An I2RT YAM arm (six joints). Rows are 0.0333 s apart.
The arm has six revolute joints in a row. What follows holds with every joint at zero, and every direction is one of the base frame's. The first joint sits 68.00 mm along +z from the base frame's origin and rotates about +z. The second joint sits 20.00 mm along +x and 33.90 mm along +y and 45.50 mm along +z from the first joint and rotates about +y. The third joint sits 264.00 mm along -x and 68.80 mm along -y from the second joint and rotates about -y. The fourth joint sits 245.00 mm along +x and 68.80 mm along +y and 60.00 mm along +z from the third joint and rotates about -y. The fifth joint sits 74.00 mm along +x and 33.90 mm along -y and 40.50 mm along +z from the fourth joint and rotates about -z. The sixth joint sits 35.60 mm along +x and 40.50 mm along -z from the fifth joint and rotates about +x. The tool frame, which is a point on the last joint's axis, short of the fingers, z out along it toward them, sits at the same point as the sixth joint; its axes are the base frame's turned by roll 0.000, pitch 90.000 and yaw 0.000 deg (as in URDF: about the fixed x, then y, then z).
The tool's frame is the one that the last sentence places.
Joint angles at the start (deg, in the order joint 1, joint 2, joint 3, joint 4, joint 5, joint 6):
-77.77 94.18 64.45 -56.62 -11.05 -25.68
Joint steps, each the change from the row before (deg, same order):
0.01 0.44 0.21 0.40 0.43 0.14
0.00 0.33 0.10 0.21 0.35 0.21
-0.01 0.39 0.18 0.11 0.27 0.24
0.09 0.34 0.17 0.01 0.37 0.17
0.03 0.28 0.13 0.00 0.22 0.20
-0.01 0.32 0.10 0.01 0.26 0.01
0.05 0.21 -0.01 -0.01 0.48 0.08
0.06 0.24 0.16 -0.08 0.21 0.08
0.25 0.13 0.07 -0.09 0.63 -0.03
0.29 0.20 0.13 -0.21 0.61 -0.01
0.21 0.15 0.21 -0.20 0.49 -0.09
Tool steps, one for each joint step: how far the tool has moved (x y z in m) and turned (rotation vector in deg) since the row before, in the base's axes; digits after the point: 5 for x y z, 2 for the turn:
0.00023 -0.00206 -0.00116 -0.23 0.38 -0.16
0.00004 -0.00121 -0.00114 -0.01 0.34 -0.23
0.00007 -0.00136 -0.00109 0.09 0.28 -0.26
0.00045 -0.00096 -0.00093 0.11 0.39 -0.10
0.00019 -0.00078 -0.00080 0.13 0.24 -0.18
-0.00004 -0.00081 -0.00113 0.15 0.30 -0.03
0.00001 -0.00024 -0.00110 0.14 0.52 -0.05
0.00032 -0.00063 -0.00050 0.12 0.24 -0.03
0.00093 -0.00001 -0.00039 0.00 0.65 0.25
0.00116 -0.00001 -0.00048 0.14 0.66 0.27
0.00088 -0.00029 0.00012 0.01 0.51 0.28

